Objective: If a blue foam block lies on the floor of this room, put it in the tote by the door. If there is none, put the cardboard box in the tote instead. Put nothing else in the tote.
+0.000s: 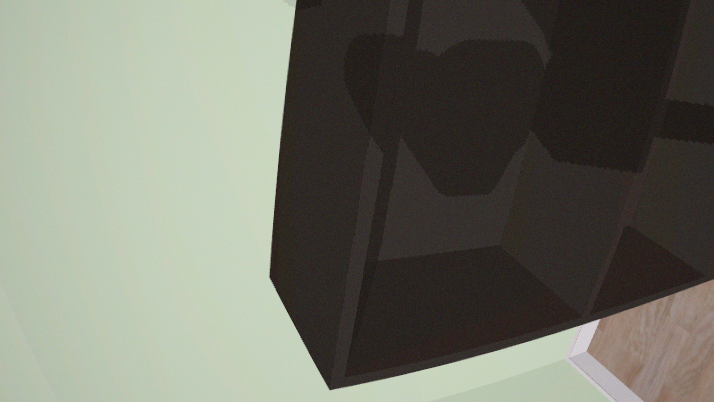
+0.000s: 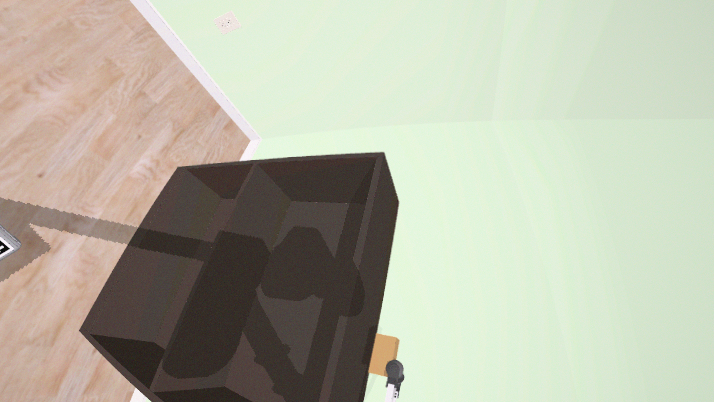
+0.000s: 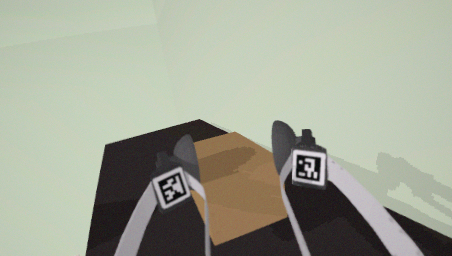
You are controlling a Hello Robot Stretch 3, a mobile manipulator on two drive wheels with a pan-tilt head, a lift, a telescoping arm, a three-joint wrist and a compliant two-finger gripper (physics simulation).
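A brown cardboard box sits at the top of the dark shelf unit, close to the green wall. My gripper is shut on the box, with one finger pad pressed against each side. I cannot tell whether the box rests on the shelf top or hangs just above it.
The shelf unit has open, empty compartments and stands in a corner of pale green walls. The wooden floor with a white baseboard lies beside it. A wall socket is low on the wall.
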